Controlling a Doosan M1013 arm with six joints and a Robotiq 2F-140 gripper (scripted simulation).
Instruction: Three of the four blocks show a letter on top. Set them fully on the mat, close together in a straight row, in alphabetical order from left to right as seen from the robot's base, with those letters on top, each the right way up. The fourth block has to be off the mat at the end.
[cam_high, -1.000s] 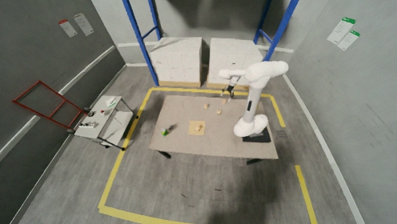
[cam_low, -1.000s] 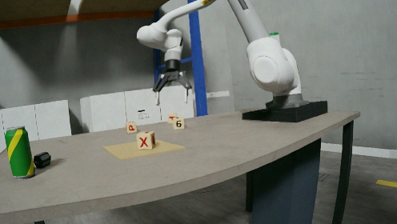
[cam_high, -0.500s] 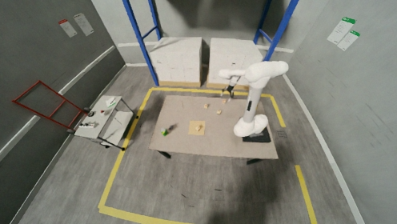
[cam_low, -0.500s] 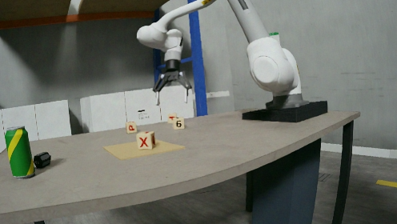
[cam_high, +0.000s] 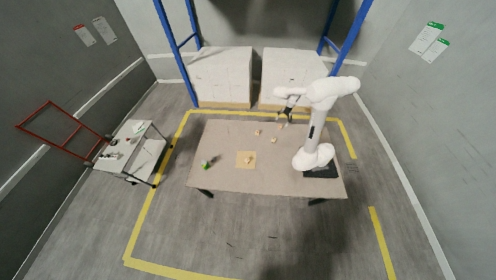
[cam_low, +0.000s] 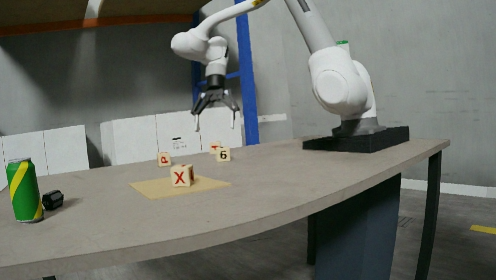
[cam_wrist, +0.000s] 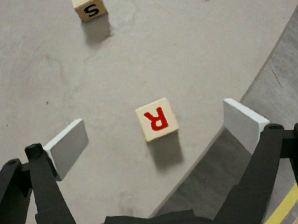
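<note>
Now: the tan mat 46 cm ahead of my hand, 37 cm to the left of it and 10 cm below it. Round my hand: block (1 cm ahead, 8 cm below); small black object (79 cm ahead, 33 cm to the left, 8 cm below); yellow can (87 cm ahead, 41 cm to the left, 4 cm below).
</note>
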